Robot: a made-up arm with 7 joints.
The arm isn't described. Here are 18 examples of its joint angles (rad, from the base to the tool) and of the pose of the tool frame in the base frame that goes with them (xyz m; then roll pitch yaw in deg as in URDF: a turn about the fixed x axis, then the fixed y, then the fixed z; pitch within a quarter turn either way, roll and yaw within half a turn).
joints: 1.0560 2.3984 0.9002 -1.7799 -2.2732 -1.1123 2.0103
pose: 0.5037 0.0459 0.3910 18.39 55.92 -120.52
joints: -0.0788 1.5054 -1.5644 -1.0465 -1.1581 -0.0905 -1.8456
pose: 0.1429 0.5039 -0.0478 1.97 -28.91 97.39
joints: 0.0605 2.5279 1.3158 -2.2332 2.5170 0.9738 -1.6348
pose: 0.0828 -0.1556 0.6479 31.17 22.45 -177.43
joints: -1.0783 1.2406 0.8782 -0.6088 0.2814 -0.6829 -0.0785
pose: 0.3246 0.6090 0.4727 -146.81 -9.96 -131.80
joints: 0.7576 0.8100 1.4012 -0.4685 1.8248 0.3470 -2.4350
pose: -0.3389 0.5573 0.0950 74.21 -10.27 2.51
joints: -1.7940 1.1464 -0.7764 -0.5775 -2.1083 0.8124 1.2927
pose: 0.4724 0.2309 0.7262 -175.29 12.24 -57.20
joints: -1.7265 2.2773 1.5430 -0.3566 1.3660 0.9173 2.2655
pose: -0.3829 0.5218 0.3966 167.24 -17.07 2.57
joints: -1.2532 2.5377 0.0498 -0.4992 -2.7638 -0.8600 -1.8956
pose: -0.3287 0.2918 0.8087 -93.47 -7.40 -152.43
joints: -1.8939 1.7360 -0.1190 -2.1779 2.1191 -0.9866 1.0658
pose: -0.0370 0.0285 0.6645 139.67 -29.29 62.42
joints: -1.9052 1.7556 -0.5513 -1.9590 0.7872 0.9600 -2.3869
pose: 0.0578 0.0906 0.7237 -150.79 50.83 28.03
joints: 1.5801 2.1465 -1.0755 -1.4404 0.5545 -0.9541 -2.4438
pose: -0.1756 0.5389 0.2644 26.90 -33.04 164.93
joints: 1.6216 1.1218 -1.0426 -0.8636 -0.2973 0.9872 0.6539
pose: -0.5665 0.2871 0.2196 -95.69 64.93 -153.72
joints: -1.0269 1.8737 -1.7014 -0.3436 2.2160 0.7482 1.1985
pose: 0.1978 0.6053 0.4472 -45.53 -27.03 151.97
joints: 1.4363 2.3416 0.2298 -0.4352 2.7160 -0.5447 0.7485
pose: 0.3906 0.5691 0.2970 -138.55 -49.50 -170.13
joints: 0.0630 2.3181 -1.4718 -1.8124 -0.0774 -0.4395 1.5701
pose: 0.0985 0.4881 0.2754 8.75 -3.39 -8.86
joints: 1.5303 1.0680 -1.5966 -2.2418 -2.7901 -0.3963 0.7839
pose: -0.3027 -0.0678 0.1725 80.23 -67.74 167.35
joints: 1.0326 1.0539 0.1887 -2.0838 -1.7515 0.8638 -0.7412
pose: 0.0542 0.3236 0.0627 -108.89 63.76 86.96
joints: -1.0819 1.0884 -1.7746 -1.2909 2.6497 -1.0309 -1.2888
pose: 0.5182 0.1251 0.0108 100.62 -48.61 -77.59
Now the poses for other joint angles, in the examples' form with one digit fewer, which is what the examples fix.
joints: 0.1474 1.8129 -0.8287 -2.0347 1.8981 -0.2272 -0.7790
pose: 0.217 0.304 0.100 27.0 -46.7 -47.2
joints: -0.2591 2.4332 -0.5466 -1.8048 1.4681 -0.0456 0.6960
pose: 0.311 0.287 0.509 57.6 -72.8 -47.9
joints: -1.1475 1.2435 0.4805 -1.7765 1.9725 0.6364 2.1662
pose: 0.184 0.254 0.649 -129.4 15.7 12.0
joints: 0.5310 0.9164 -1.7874 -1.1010 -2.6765 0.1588 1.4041
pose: -0.284 0.160 -0.223 14.9 -43.1 -159.1
